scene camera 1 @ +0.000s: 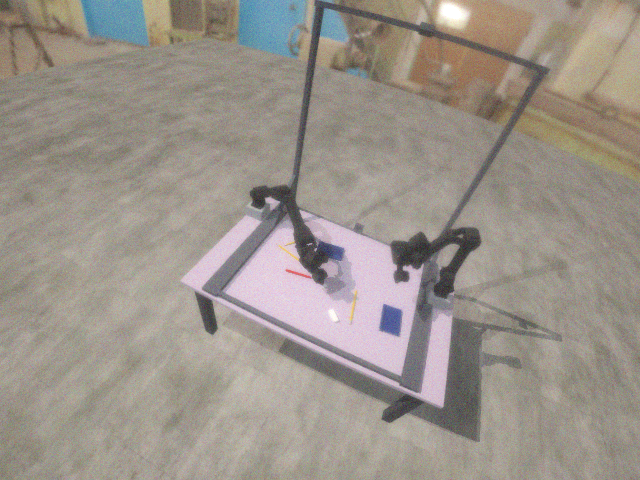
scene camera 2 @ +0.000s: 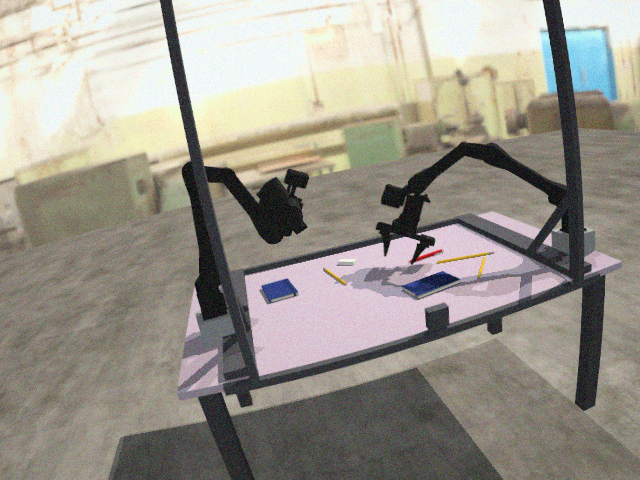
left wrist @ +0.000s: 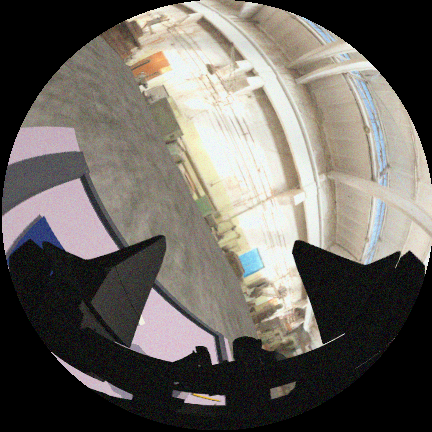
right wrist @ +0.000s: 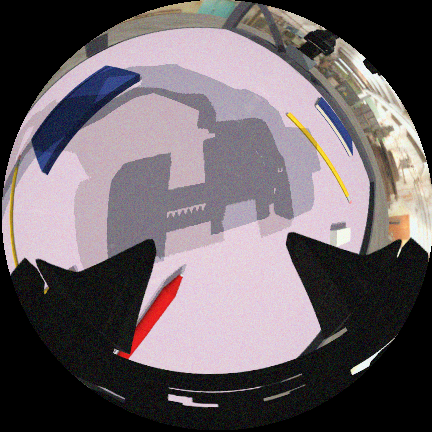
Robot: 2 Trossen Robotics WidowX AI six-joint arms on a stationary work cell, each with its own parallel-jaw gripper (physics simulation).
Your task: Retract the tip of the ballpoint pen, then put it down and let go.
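Places are measured from the left arm's base along level axes (x ahead, y right, z down), in metres.
Where they show: left gripper, fingertip midpoint: [scene camera 1: 395,273] [left wrist: 231,245]; right gripper, fingertip midpoint: [scene camera 2: 398,260] [right wrist: 221,243]; left arm's base at its link origin: [scene camera 1: 440,292] [scene camera 2: 214,313] [right wrist: 304,53]; right arm's base at its link origin: [scene camera 1: 258,204].
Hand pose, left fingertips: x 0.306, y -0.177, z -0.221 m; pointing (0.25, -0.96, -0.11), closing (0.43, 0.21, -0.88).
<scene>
Things, the pixels of their top centre, and the offset from my left fingertips.
- red ballpoint pen at its top centre: [right wrist: 138,336] [scene camera 2: 426,254] [scene camera 1: 298,272] dy +0.085, dx +0.385, dz +0.278 m
- yellow pencil at its top centre: [right wrist: 329,161] [scene camera 2: 334,274] [scene camera 1: 353,306] dy -0.004, dx +0.094, dz +0.284 m
- white eraser at its top centre: [right wrist: 343,235] [scene camera 2: 347,260] [scene camera 1: 333,315] dy -0.083, dx +0.174, dz +0.279 m
The red ballpoint pen [scene camera 1: 297,273] [scene camera 2: 431,255] [right wrist: 159,305] lies flat on the pale pink table. In the right wrist view it slants at the lower left of the finger gap, and the left-hand finger covers part of it. Whether its tip is out cannot be made out. My right gripper [scene camera 2: 399,258] [right wrist: 221,243] is open and empty, pointing down above the table close to the pen. My left gripper [left wrist: 231,245] is open and empty, raised at the other side of the table, far from the pen.
Blue notebooks [scene camera 1: 391,319] [scene camera 2: 431,284] lie near the left arm and beside the right gripper's shadow. A yellow pencil [scene camera 1: 354,307] [scene camera 2: 334,276] and a white eraser [scene camera 1: 333,315] [scene camera 2: 346,262] lie between the arms. More yellow pencils [scene camera 2: 464,257] [scene camera 2: 481,267] lie near the right arm's base.
</scene>
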